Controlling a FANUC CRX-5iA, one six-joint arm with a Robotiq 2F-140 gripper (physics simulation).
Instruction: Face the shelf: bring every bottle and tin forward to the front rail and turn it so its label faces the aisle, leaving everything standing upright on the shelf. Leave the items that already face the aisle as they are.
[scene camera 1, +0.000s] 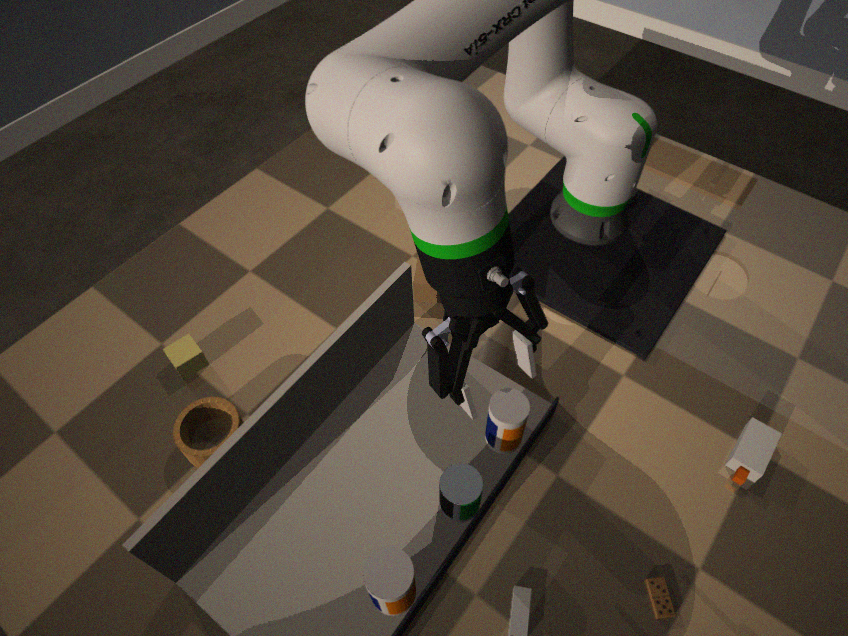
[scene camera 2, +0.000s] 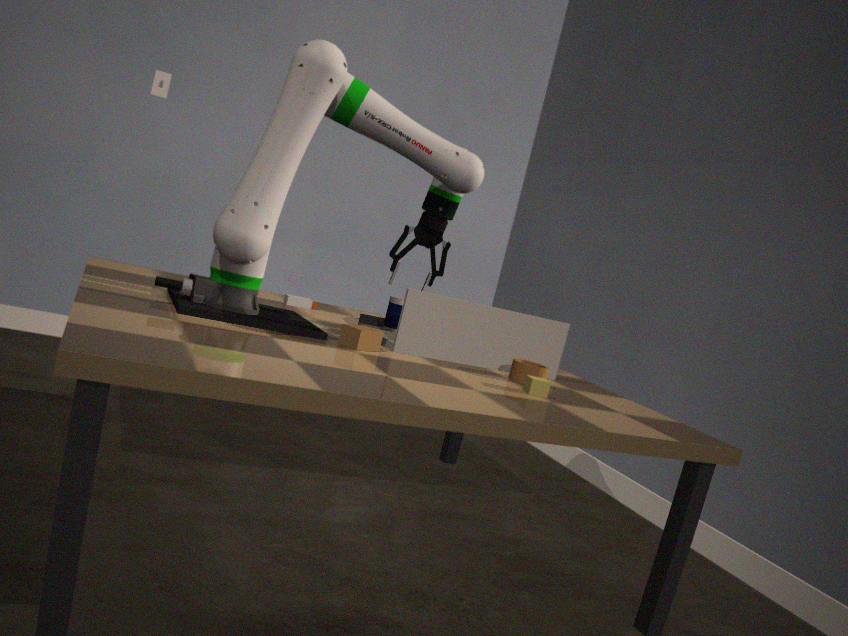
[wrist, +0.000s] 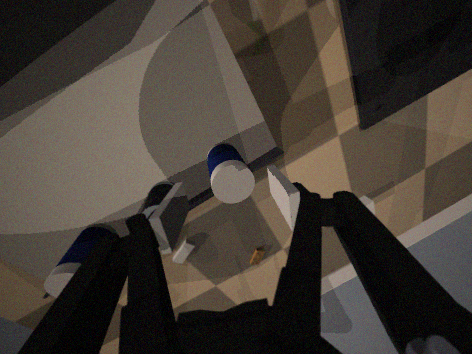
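Seen in the pictures: gripper, fingertip midpoint: (scene camera 1: 498, 390) (scene camera 2: 405, 289) (wrist: 227, 187); arm's base, origin of the base link: (scene camera 1: 588, 216) (scene camera 2: 228, 307).
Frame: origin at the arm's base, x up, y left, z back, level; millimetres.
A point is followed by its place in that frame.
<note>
The shelf (scene camera 1: 321, 492) @(x 4, y -74, z -708 mm) (wrist: 100, 100) @(x 4, y -71, z -582 mm) has a dark front rail (scene camera 1: 479, 514) @(x 30, y 127, z -620 mm) (wrist: 265, 158) @(x 21, y 130, z -436 mm). A white-topped tin (scene camera 1: 506, 417) @(x 100, y 98, z -512 mm) (scene camera 2: 393, 312) @(x 59, y 74, z -477 mm) (wrist: 232, 181) @(x 100, y 88, z -494 mm) with blue, white and orange sides stands upright near the rail at the robot end; its orange patch faces the rail. A grey-topped tin (scene camera 1: 460, 489) @(x 74, y 96, z -620 mm) with a green patch toward the rail stands in the middle, partly hidden by a finger in the wrist view. Another white-topped tin (scene camera 1: 390, 581) @(x 103, y 93, z -763 mm) (wrist: 87, 245) @(x 55, y 68, z -734 mm), orange toward the rail, stands at the other end. My gripper (scene camera 1: 496, 383) @(x 128, y 75, z -498 mm) (scene camera 2: 409, 279) @(x 128, y 75, z -498 mm) (wrist: 227, 187) @(x 128, y 75, z -498 mm) is open and empty, above the robot-end tin.
The shelf's tall back panel (scene camera 1: 287, 424) @(x 83, y -144, z -677 mm) (scene camera 2: 479, 335) @(x 67, y -154, z -629 mm) rises behind the tins. Behind it are a wooden bowl (scene camera 1: 205, 438) (scene camera 2: 527, 369) @(x 22, y -301, z -699 mm) and a yellow-green cube (scene camera 1: 184, 350) @(x 21, y -403, z -657 mm) (scene camera 2: 536, 386) @(x 6, y -426, z -643 mm). In front lie a white-and-orange box (scene camera 1: 753, 448) @(x 12, y 404, z -316 mm), a white block (scene camera 1: 520, 609) @(x -4, y 228, z -684 mm) and a domino (scene camera 1: 659, 596) @(x -8, y 369, z -572 mm).
</note>
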